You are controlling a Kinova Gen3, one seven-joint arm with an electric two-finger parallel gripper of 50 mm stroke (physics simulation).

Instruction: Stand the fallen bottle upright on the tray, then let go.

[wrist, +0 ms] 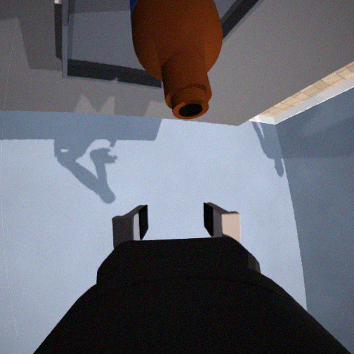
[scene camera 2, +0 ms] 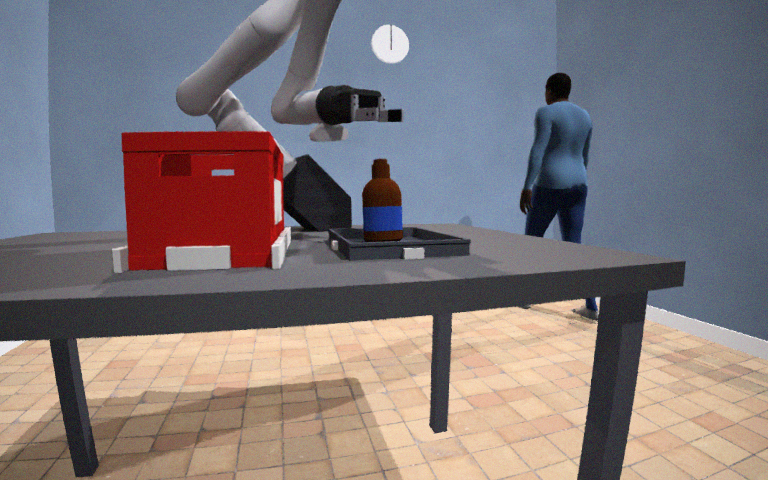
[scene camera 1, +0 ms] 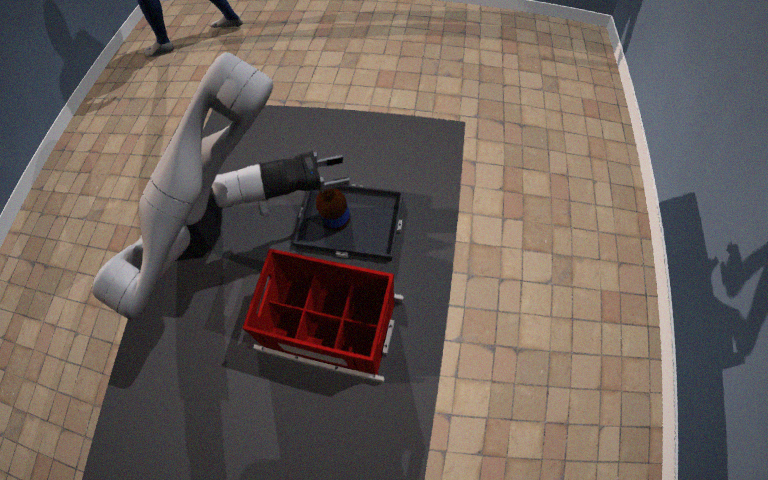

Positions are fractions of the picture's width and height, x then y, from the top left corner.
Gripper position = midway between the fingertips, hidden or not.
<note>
In view: the gripper (scene camera 2: 0.51, 0.24), a dark tray (scene camera 2: 0.46, 0.51) and a brown bottle (scene camera 1: 0.43, 0.43).
The gripper is seen too in the wrist view (wrist: 0.50, 0.61).
</note>
